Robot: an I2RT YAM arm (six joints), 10 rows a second.
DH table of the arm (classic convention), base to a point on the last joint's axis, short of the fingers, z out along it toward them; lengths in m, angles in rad. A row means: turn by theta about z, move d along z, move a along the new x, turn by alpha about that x. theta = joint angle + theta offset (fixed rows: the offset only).
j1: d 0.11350  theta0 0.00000  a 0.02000  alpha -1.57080
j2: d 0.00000  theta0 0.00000  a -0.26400  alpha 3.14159
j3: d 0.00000  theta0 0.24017  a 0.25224  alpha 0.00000
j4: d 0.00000  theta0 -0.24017  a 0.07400  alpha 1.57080
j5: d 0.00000  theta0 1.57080  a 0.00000  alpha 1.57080
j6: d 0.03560  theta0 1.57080  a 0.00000  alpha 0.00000
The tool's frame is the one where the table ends.
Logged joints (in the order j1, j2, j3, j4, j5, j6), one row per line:
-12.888 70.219 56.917 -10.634 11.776 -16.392
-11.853 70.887 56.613 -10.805 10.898 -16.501
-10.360 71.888 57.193 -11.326 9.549 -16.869
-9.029 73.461 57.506 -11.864 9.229 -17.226
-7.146 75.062 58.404 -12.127 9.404 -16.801
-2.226 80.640 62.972 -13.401 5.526 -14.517
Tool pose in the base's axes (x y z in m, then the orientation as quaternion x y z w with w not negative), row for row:
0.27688 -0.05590 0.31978 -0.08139 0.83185 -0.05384 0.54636
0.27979 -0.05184 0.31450 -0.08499 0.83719 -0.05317 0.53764
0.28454 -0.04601 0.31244 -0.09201 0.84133 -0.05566 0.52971
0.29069 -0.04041 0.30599 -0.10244 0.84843 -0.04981 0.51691
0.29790 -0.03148 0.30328 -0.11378 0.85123 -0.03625 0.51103
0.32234 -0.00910 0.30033 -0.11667 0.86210 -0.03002 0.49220
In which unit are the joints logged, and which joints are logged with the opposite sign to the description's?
The joints are logged in degrees. Opposite sign: j5.
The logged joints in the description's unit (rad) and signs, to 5 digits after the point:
-0.22494 1.22555 0.99339 -0.18560 -0.20553 -0.28609
-0.20687 1.23721 0.98808 -0.18858 -0.19021 -0.28800
-0.18082 1.25468 0.99821 -0.19768 -0.16666 -0.29442
-0.15759 1.28214 1.00367 -0.20707 -0.16108 -0.30065
-0.12472 1.31008 1.01934 -0.21166 -0.16413 -0.29323
-0.03885 1.40743 1.09907 -0.23389 -0.09645 -0.25337

